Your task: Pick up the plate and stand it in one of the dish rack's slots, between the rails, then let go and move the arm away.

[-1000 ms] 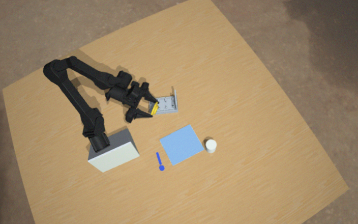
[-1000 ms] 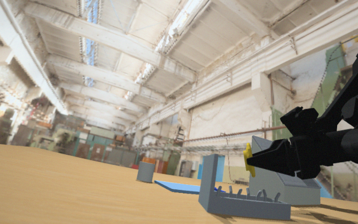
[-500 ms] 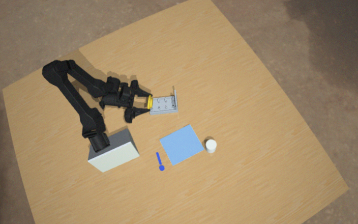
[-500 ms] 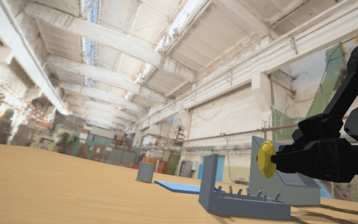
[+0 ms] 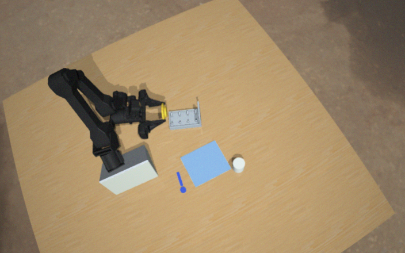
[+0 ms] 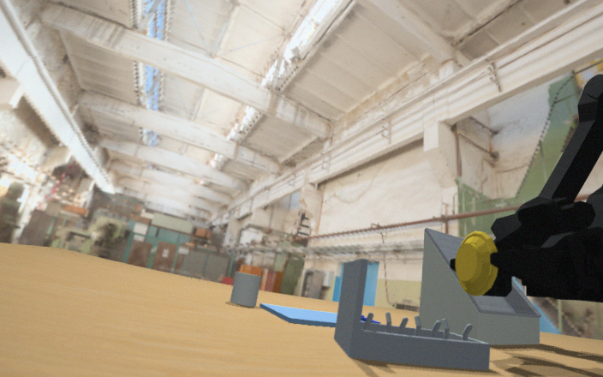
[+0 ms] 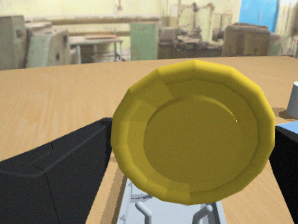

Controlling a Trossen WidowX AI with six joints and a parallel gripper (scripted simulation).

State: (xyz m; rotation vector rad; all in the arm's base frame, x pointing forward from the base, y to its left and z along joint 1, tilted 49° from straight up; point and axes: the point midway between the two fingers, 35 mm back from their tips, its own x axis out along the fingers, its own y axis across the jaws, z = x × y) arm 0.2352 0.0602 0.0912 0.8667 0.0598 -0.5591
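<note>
My gripper tip is now 7 cm above the grey dish rack, 6 cm short of it and 3 cm to the left of it. Round my gripper tip: yellow plate right at my gripper tip; then white cup 31 cm to the right, 11 cm ahead, 7 cm below.
</note>
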